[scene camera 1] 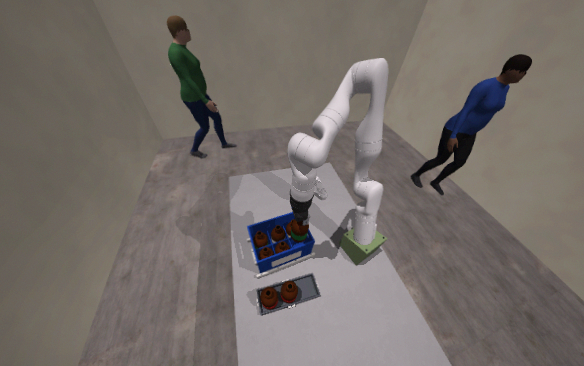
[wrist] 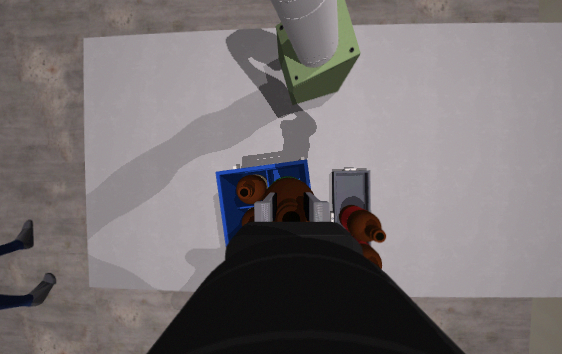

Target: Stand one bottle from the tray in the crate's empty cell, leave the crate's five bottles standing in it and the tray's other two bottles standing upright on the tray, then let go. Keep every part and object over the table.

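Frame: origin at the arm's base, x ahead, y left, z up, level; metres.
Seen in the pictures: gripper, between the fingertips: (scene camera 1: 303, 220) (wrist: 290, 202); arm's base, origin of its link: (scene camera 1: 362, 237) (wrist: 316, 45).
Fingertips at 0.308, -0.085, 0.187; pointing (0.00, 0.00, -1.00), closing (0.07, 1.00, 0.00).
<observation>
Pixels of each thing's top centre, then the offset from my fingertips to it, as dx, dy, dz. "spot": a spot on its surface instead. Level surfaces: height alone.
- brown bottle with a green label, centre of its top: (wrist: 289, 219) (scene camera 1: 301, 216) +0.011, -0.002, +0.028
- blue crate, centre of its top: (wrist: 269, 233) (scene camera 1: 280, 233) +0.085, -0.046, -0.147
- grey tray, a spot on its surface: (wrist: 350, 185) (scene camera 1: 307, 288) spot: +0.018, +0.183, -0.317
- pale table, height of its surface: dz -0.322
My gripper (scene camera 1: 301, 221) (wrist: 290, 202) is shut on the neck of a brown bottle with a green label (scene camera 1: 299, 231) (wrist: 289, 189). The bottle is upright over the near right cell of the blue crate (scene camera 1: 307, 249) (wrist: 260, 167), with its green label showing above the rim; its base is hidden. Five brown bottles stand in the crate, among them a front one (scene camera 1: 282, 247) and a back one (scene camera 1: 278, 233); another (wrist: 252, 188) shows in the wrist view. Two red-labelled bottles (scene camera 1: 269, 298) (scene camera 1: 289, 291) stand upright on the grey tray (scene camera 1: 308, 287) (wrist: 350, 185).
The arm's green base block (scene camera 1: 356, 249) (wrist: 325, 80) stands on the pale table (scene camera 1: 340, 310) (wrist: 450, 125), right of the crate. A person in green (scene camera 1: 187, 72) and a person in blue (scene camera 1: 477, 107) are on the floor beyond the table.
</observation>
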